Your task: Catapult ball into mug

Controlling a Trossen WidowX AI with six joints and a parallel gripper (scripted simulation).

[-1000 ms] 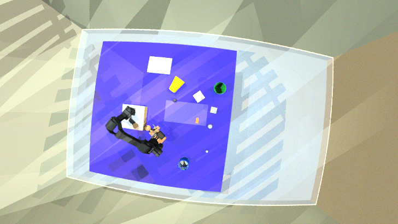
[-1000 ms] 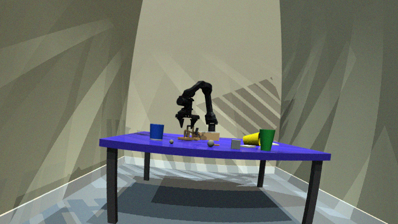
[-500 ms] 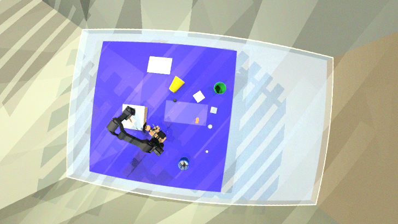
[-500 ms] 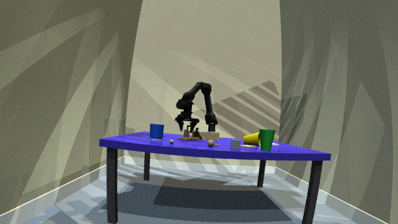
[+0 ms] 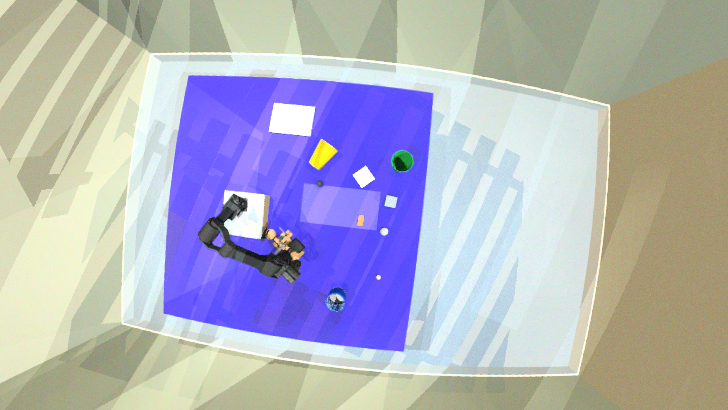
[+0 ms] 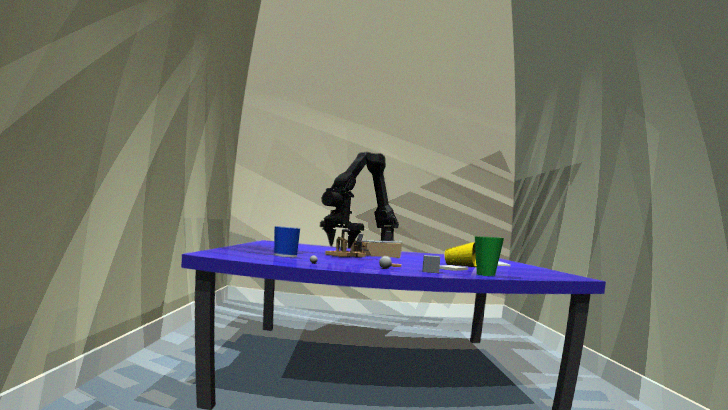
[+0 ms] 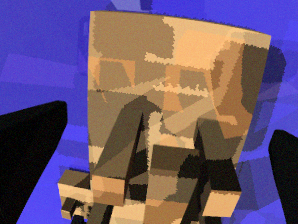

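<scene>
My gripper tip is 3 cm past the catapult frame, 3 cm to the right of it and 5 cm below it. The rest, counted from my gripper tip: blue mug 23 cm ahead, 19 cm to the right, 1 cm below; then wooden catapult 5 cm behind, 6 cm to the left, 2 cm above; then black ball 10 cm ahead, 34 cm to the left, 2 cm below.
</scene>
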